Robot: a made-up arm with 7 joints. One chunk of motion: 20 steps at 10 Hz.
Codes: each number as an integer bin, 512 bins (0 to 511) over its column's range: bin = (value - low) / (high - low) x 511, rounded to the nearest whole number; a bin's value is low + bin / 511 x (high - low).
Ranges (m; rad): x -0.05..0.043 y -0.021..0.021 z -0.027..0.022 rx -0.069..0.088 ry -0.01..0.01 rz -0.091..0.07
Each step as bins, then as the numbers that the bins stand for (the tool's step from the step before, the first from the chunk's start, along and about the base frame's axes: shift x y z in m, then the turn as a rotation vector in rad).
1 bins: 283 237 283 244 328 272
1 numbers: 0.00150 -0.00152 0.00014 0.00597 0.00284 -0.00530
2 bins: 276 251 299 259 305 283
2 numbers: 0.00023 -0.00037 0.00167 0.01058 0.00194 -0.00184
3 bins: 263 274 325 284 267 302
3 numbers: -0.00214 0.00152 0.00416 0.01826 0.00045 0.00415
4 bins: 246 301 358 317 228 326
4 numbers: -0.00523 0.00374 0.00733 0.02840 -0.00108 0.01171
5 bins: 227 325 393 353 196 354
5 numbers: -0.00869 0.00571 0.01068 0.03946 -0.00233 0.02053
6 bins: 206 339 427 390 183 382
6 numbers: -0.01251 0.00686 0.01395 0.05082 -0.00284 0.02936
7 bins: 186 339 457 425 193 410
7 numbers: -0.01615 0.00686 0.01682 0.06158 -0.00245 0.03818
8 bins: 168 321 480 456 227 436
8 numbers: -0.01942 0.00538 0.01903 0.07110 -0.00112 0.04637
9 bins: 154 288 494 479 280 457
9 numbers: -0.02197 0.00267 0.02037 0.07817 0.00096 0.05299
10 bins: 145 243 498 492 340 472
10 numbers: -0.02361 -0.00103 0.02075 0.08216 0.00331 0.05771
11 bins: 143 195 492 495 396 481
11 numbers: -0.02397 -0.00497 0.02018 0.08308 0.00550 0.06055
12 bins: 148 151 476 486 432 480
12 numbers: -0.02306 -0.00859 0.01864 0.08032 0.00691 0.06023
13 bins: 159 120 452 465 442 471
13 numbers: -0.02106 -0.01114 0.01634 0.07387 0.00730 0.05740
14 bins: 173 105 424 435 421 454
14 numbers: -0.01851 -0.01237 0.01366 0.06465 0.00648 0.05204
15 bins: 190 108 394 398 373 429
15 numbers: -0.01542 -0.01212 0.01078 0.05328 0.00460 0.04416
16 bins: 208 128 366 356 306 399
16 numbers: -0.01214 -0.01048 0.00810 0.04038 0.00198 0.03471
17 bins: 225 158 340 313 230 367
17 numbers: -0.00905 -0.00801 0.00560 0.02717 -0.00100 0.02463
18 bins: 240 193 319 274 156 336
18 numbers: -0.00632 -0.00514 0.00359 0.01518 -0.00389 0.01486
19 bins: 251 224 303 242 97 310
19 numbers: -0.00432 -0.00259 0.00205 0.00535 -0.00620 0.00667
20 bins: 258 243 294 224 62 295
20 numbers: -0.00305 -0.00103 0.00119 -0.00018 -0.00757 0.00195
